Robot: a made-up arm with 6 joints.
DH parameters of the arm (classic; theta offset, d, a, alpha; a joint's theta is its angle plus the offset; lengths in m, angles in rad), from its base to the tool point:
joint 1: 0 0.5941 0.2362 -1.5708
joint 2: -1.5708 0 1.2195 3.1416
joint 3: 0 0 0.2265 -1.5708
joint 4: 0 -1.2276 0 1.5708
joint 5: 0 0 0 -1.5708
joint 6: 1.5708 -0.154 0 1.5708
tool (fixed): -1.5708 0 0 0
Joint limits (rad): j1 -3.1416..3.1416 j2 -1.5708..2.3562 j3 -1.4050..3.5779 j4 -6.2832..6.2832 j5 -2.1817..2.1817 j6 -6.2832..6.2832
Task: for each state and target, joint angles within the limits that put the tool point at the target. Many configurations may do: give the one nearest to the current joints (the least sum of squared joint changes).
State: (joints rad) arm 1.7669 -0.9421 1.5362 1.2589 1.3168 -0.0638
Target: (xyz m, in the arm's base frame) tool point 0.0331 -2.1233 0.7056
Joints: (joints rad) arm 1.6543 -1.1806 2.0214 1.2303 1.4508 -0.0638
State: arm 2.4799 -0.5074 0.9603 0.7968 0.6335 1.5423
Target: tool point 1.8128 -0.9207 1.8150
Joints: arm 2.7088 -1.1979 1.1222 0.8001 0.7535 1.5423
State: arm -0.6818 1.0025 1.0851 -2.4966 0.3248 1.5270
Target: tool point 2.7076 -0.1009 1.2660
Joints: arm -0.0274 1.1076 1.0618 -2.5052 0.2970 1.5270
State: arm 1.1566 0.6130 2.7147 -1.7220 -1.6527 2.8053
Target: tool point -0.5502 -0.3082 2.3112
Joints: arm 0.7545 0.2325 2.7340 -1.7171 -1.6043 2.8053
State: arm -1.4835 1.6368 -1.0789 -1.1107 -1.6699 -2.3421
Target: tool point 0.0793 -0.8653 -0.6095
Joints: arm -1.6430 1.6742 -0.5347 -1.1702 -1.6318 -2.3421
